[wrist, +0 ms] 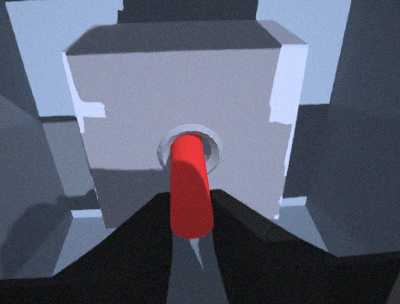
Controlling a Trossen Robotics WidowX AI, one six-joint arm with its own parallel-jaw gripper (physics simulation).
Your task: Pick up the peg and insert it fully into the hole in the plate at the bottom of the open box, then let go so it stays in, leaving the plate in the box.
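Places are measured from the arm's base along level axes (x ahead, y left, z up), in metres.
Where they show: gripper, between the fingertips: [190, 203].
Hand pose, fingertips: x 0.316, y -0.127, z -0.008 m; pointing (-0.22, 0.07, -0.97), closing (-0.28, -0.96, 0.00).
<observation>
After its pixels a point has its place.
The red peg [191, 200] @[x 0.327, y -0.131, z 0.003 m] stands out between the dark fingers, near the middle of the wrist view. My gripper [190, 203] @[x 0.316, y -0.127, z -0.008 m] is shut on the red peg. The peg's far end is at the hole [214, 152] @[x 0.314, y -0.139, z -0.038 m] in the plate, and appears to be inside its bevelled rim; how deep it reaches is hidden. The hole shows on the peg's right and a little on its left. The thick light grey plate [150, 90] @[x 0.349, y -0.123, z -0.040 m] lies in the box, with the fingertips over its near edge.
The dark box walls rise on the left [15, 150] @[x 0.336, y -0.046, z -0.056 m] and on the right [360, 165] @[x 0.277, y -0.206, z -0.044 m] of the plate. Strips of the box floor [310, 230] @[x 0.213, y -0.182, z -0.065 m] show beside the plate's near corners. Shadows fall across the plate's left part and the left wall.
</observation>
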